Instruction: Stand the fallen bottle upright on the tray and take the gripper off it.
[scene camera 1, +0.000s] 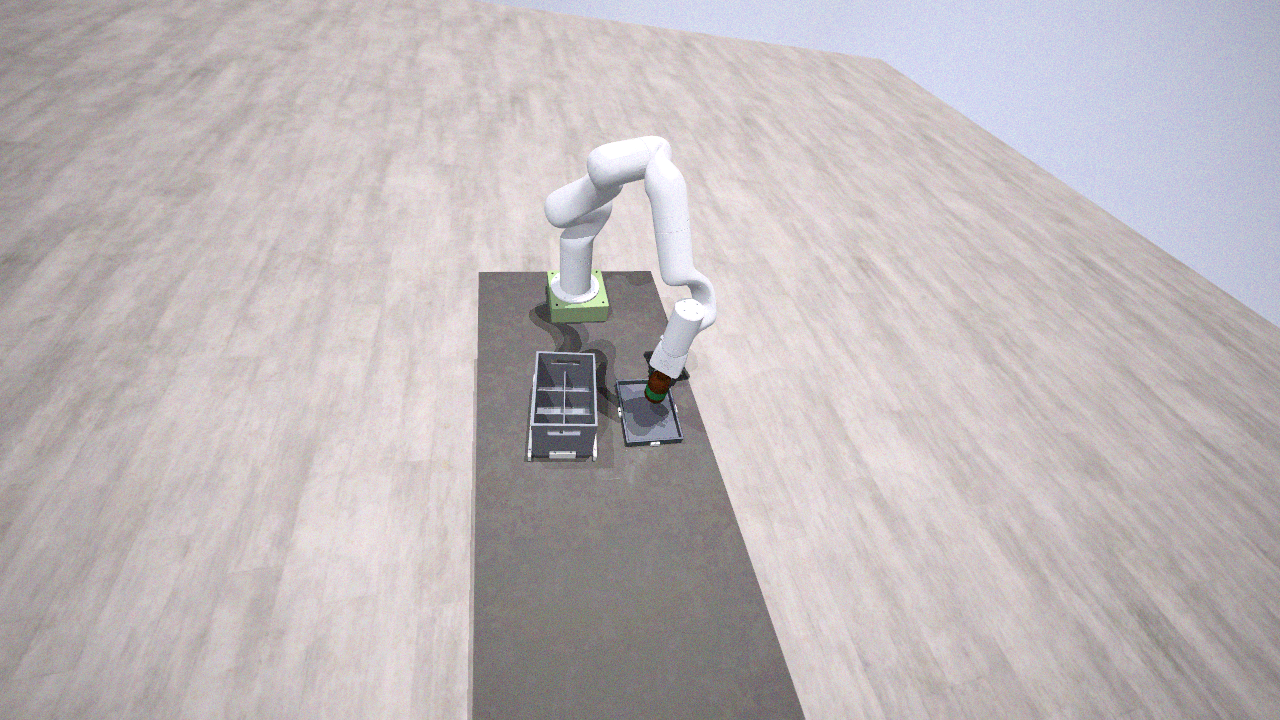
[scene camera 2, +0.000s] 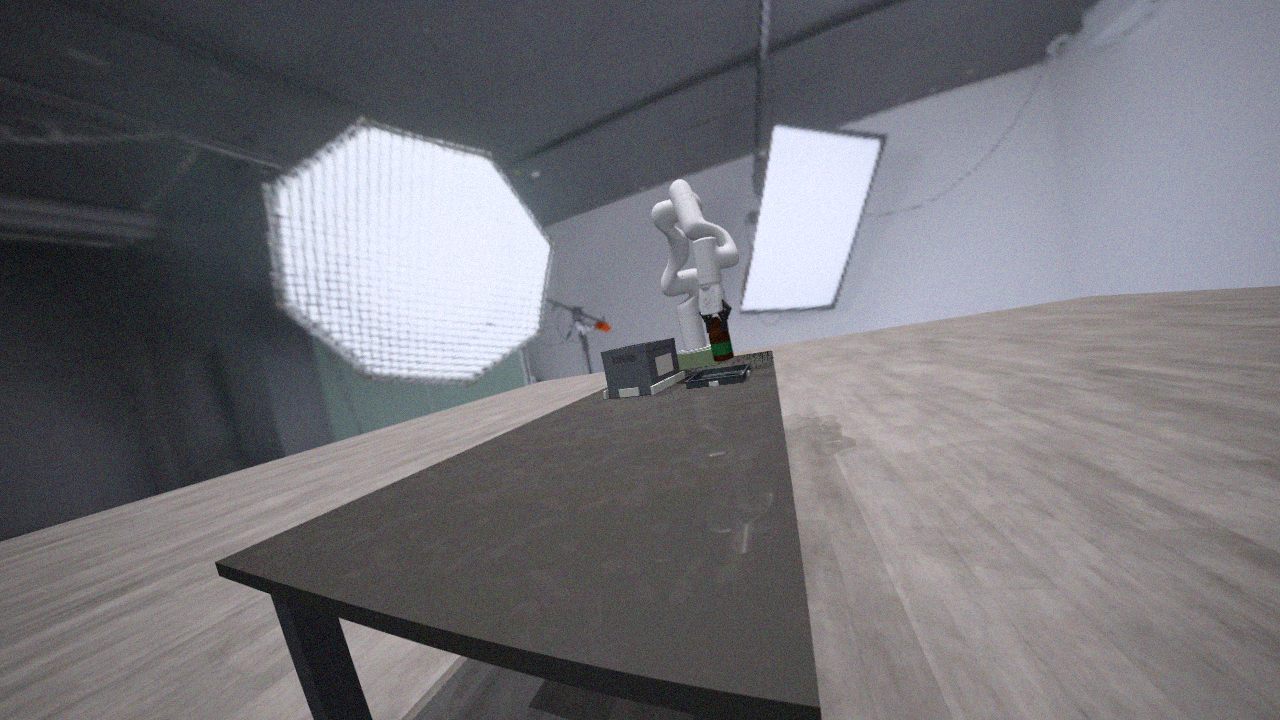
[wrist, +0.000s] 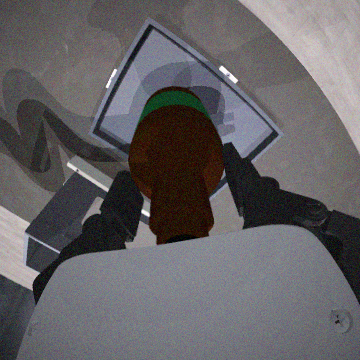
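The brown bottle (scene camera 1: 657, 385) (scene camera 2: 719, 342) (wrist: 177, 135) with a green band hangs in my gripper (scene camera 1: 664, 370) (scene camera 2: 717, 318) (wrist: 177, 173), base down and slightly tilted. My gripper is shut on the bottle's body, one dark finger on each side, with the neck towards the palm. The bottle's base is a little above the dark grey tray (scene camera 1: 648, 428) (scene camera 2: 698, 384) (wrist: 165, 50), over its back part, with a gap visible in the second scene view. In the wrist view, the bottle and the palm hide part of the tray.
A grey crate (scene camera 1: 563, 439) (scene camera 2: 626, 369) (wrist: 57, 202) with open compartments stands beside the tray, on its left in the first scene view. The green robot base (scene camera 1: 578, 313) stands behind both. The table's right edge runs close past the tray.
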